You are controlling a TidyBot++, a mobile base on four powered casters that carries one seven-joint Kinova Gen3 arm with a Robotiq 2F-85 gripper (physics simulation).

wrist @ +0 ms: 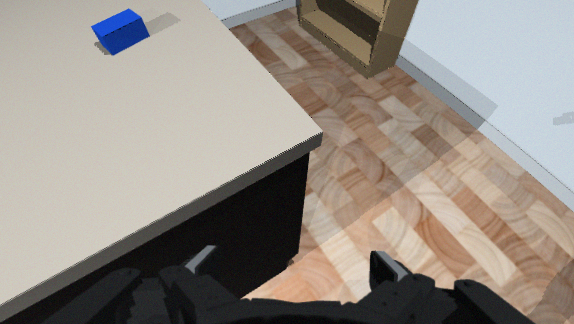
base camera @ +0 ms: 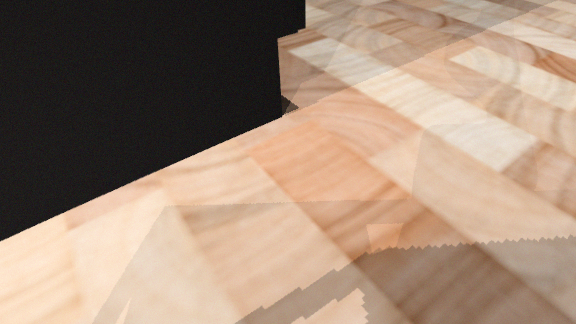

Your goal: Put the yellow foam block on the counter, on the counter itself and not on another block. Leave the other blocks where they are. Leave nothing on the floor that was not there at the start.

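Observation:
The counter has a pale top and a dark body, and fills the left of the wrist view. A blue block lies on the counter top at the upper left of the wrist view. My gripper is open, with its fingers wide apart and no block between them. It is in front of the counter's near edge, near the corner. The yellow foam block does not show in either view. In the base camera view the counter's dark body stands at the upper left.
A wooden shelf unit stands against the pale wall at the top of the wrist view. The wood-patterned floor runs to the right of the counter, between its corner and the wall.

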